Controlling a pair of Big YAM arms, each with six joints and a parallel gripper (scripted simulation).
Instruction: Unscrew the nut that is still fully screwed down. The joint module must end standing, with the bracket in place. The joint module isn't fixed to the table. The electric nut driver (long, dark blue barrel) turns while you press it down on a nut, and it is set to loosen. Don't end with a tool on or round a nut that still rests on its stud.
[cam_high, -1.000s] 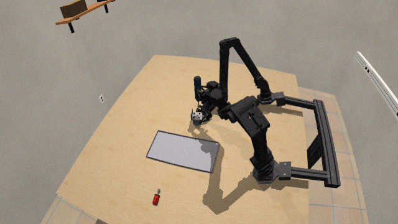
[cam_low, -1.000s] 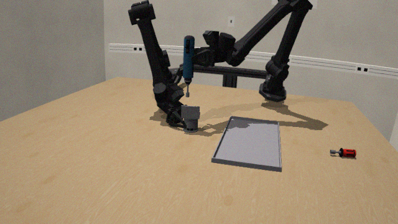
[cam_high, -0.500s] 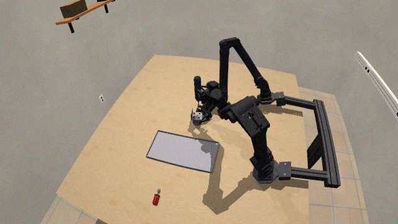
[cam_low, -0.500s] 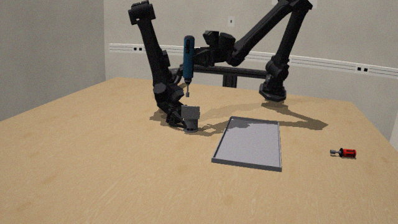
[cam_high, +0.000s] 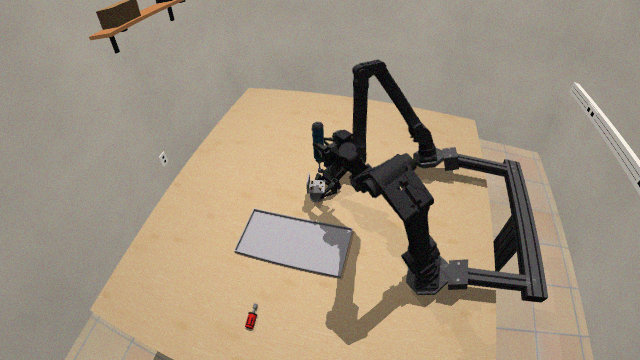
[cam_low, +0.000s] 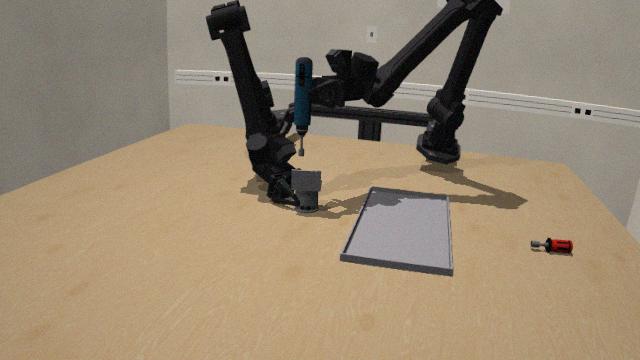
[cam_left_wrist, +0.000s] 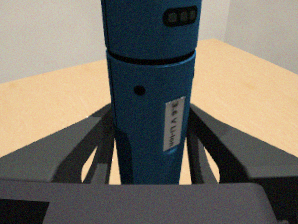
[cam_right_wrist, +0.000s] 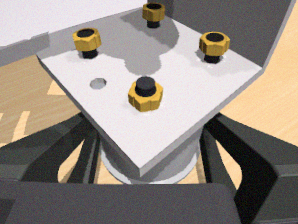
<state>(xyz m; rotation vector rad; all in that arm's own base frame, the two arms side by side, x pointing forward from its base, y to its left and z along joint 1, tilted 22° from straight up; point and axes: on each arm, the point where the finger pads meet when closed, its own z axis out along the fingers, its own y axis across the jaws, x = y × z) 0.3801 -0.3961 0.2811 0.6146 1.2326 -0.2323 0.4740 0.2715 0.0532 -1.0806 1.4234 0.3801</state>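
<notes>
Now: right hand 5 cm below the grey bracket. Also, from my right hand: shallow grey tray (25 cm to the left, 4 cm ahead, 2 cm below); small red-handled screwdriver (59 cm to the left, 9 cm ahead, 1 cm below).
</notes>
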